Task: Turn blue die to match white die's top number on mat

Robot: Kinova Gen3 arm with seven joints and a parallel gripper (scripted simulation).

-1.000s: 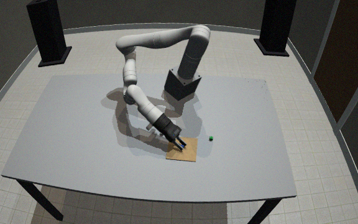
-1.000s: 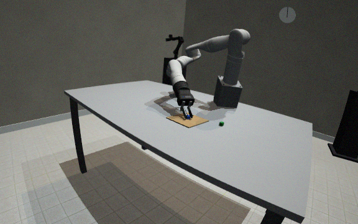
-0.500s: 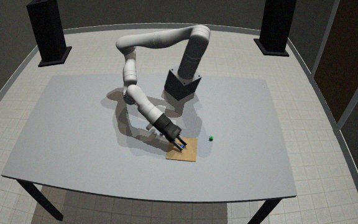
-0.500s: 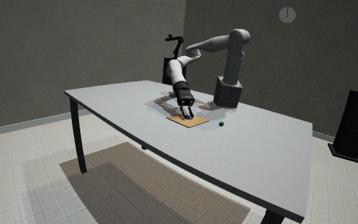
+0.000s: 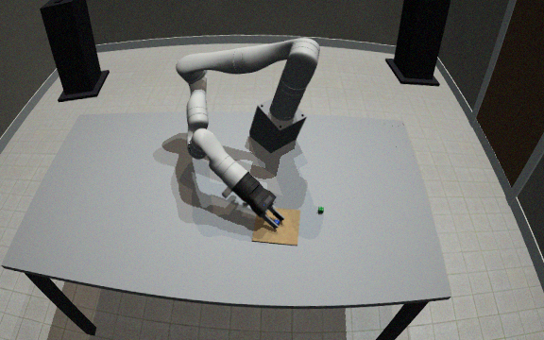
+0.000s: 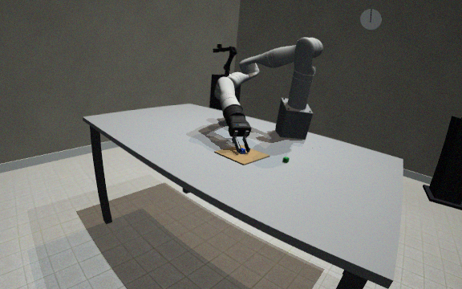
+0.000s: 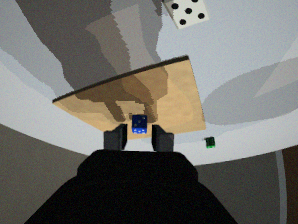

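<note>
My gripper is now 1 cm above the blue die. The rest, counted from my hand: white die (9 cm behind, 9 cm to the right, 2 cm below); then green die (4 cm behind, 15 cm to the left, 2 cm below); then tan mat (2 cm below).
</note>
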